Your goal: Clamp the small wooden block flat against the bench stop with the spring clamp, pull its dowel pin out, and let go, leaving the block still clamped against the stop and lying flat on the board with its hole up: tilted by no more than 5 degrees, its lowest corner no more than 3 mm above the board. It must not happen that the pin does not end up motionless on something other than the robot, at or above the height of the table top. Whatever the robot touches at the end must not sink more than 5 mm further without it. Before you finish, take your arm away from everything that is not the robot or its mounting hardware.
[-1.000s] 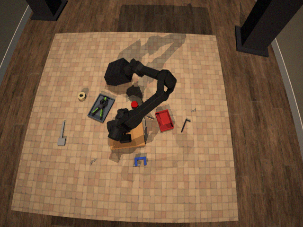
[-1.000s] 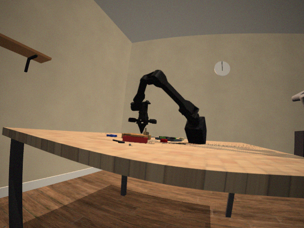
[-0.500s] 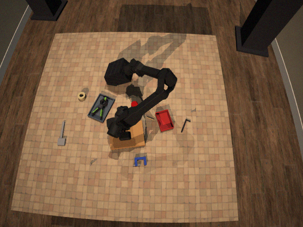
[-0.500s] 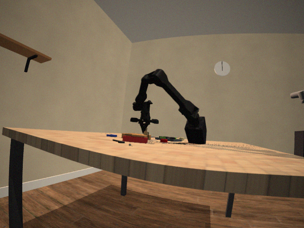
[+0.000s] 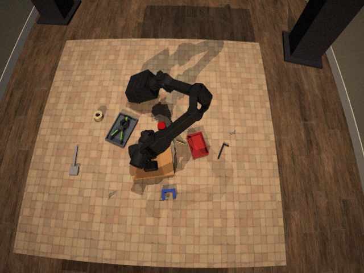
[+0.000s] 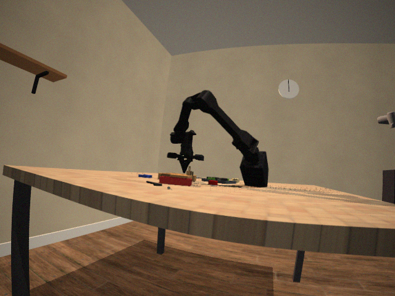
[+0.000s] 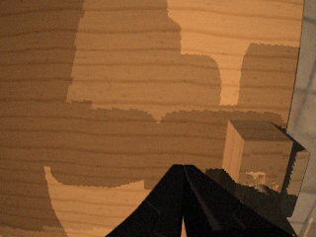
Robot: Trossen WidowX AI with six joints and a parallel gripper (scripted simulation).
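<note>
The dowel pin lies 3 cm behind my hand, 2 cm below it and 1 cm to the right of it. From my hand the other things lie so: small wooden block (3 cm below, 3 cm behind, 1 cm to the right); then wooden board (6 cm below, 3 cm ahead, 1 cm to the left); then red knob (17 cm behind, 6 cm below, 1 cm to the left).
</note>
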